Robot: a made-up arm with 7 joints. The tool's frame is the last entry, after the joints.
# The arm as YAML. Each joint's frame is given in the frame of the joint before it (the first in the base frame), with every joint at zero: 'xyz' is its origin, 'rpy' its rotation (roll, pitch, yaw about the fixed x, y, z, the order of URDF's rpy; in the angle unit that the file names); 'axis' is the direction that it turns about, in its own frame. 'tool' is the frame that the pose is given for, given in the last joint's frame.
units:
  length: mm
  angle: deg
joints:
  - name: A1
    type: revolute
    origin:
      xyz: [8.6, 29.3, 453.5]
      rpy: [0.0, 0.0, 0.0]
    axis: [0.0, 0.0, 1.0]
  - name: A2
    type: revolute
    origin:
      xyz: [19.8, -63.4, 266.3]
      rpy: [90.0, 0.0, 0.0]
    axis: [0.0, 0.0, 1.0]
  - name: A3
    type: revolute
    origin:
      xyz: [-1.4, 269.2, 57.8]
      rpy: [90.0, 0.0, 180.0]
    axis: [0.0, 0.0, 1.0]
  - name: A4
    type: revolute
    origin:
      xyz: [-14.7, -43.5, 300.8]
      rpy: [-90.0, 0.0, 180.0]
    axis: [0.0, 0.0, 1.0]
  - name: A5
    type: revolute
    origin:
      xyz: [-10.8, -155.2, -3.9]
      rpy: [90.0, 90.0, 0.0]
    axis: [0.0, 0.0, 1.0]
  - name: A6
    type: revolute
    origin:
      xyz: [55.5, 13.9, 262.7]
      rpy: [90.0, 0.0, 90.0]
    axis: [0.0, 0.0, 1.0]
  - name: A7
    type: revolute
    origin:
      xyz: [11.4, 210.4, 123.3]
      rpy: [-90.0, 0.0, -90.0]
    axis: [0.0, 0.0, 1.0]
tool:
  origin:
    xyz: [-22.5, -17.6, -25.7]
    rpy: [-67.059, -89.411, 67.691]
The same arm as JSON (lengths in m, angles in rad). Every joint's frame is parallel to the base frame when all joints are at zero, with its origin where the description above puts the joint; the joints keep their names.
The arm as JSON. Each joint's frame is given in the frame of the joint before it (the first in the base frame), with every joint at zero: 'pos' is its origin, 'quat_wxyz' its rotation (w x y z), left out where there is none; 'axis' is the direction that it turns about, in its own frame. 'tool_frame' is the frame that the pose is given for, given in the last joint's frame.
{"length_unit": "m", "angle_unit": "rad", "joints": [{"joint": "A1", "pos": [0.0086, 0.0293, 0.4535], "axis": "+z"}, {"joint": "A2", "pos": [0.0198, -0.0634, 0.2663], "axis": "-y"}, {"joint": "A3", "pos": [-0.0014, -0.0578, 0.2692], "axis": "+z"}, {"joint": "A4", "pos": [0.0147, 0.0435, 0.3008], "axis": "+y"}, {"joint": "A5", "pos": [-0.0108, -0.0039, 0.1552], "axis": "+z"}, {"joint": "A6", "pos": [0.0139, -0.0555, 0.2627], "axis": "-y"}, {"joint": "A7", "pos": [0.0114, -0.1233, 0.2104], "axis": "+x"}], "tool_frame": {"pos": [-0.0257, -0.0176, 0.0225], "quat_wxyz": [0.999972, 0.005515, 0.001977, 0.004744]}}
